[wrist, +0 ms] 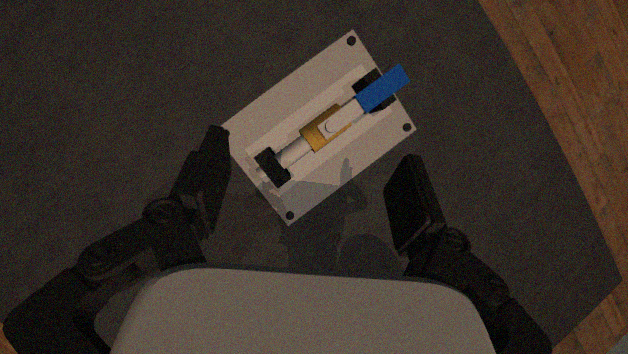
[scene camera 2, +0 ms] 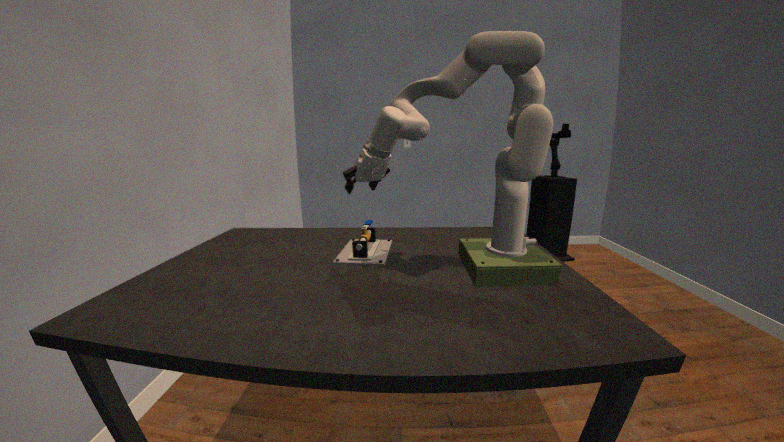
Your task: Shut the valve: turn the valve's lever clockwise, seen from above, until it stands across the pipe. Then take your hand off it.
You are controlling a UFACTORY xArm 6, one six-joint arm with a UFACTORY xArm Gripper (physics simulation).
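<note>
The valve has a brass-coloured body point(scene camera 2: 365, 235) point(wrist: 314, 138) on a pale pipe point(wrist: 295, 153), held by black blocks on a light base plate point(scene camera 2: 344, 253) point(wrist: 280, 95). The lever has a blue handle point(scene camera 2: 368, 222) point(wrist: 382, 88) and a pale arm point(wrist: 345, 117). In the wrist view the lever lies along the pipe, its blue end over the upper-right block and past the plate's edge. My gripper point(scene camera 2: 361, 191) point(wrist: 314, 161) is open and empty, well above the valve and touching nothing.
The valve's plate lies on the dark table point(scene camera 2: 351, 323) point(wrist: 100, 65). To its right in the scene view, the arm stands on a green base block point(scene camera 2: 516, 274). A black cabinet point(scene camera 2: 554, 214) with a dark device on top point(scene camera 2: 556, 153) stands behind the table at the right.
</note>
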